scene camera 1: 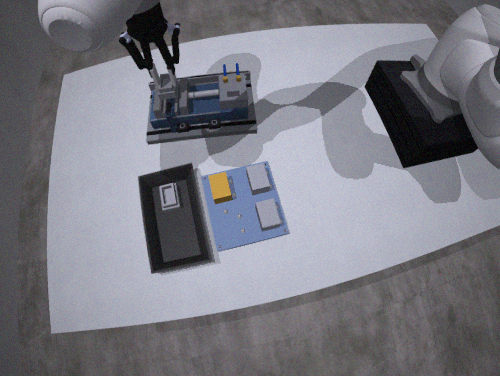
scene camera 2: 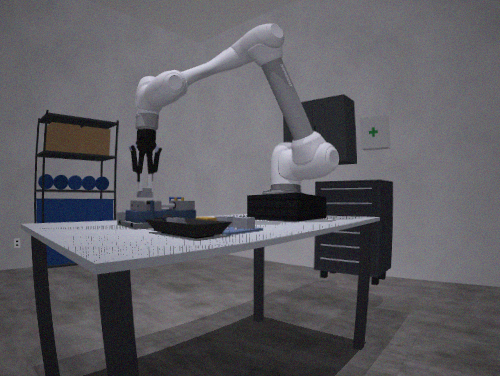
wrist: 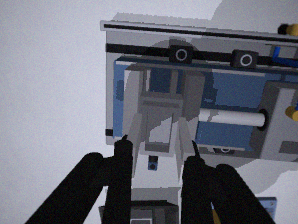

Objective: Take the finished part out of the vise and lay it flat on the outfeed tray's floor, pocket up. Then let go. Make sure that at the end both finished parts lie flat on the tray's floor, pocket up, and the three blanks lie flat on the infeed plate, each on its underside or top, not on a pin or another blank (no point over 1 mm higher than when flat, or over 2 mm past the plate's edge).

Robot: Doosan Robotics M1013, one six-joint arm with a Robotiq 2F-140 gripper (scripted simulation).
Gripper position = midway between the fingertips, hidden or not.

Observation:
In view: my gripper [scene camera 1: 166,83] and a vise [scene camera 1: 208,104].
My gripper shows as well in scene camera 2 [scene camera 2: 144,191] and in the wrist view [wrist: 158,127].

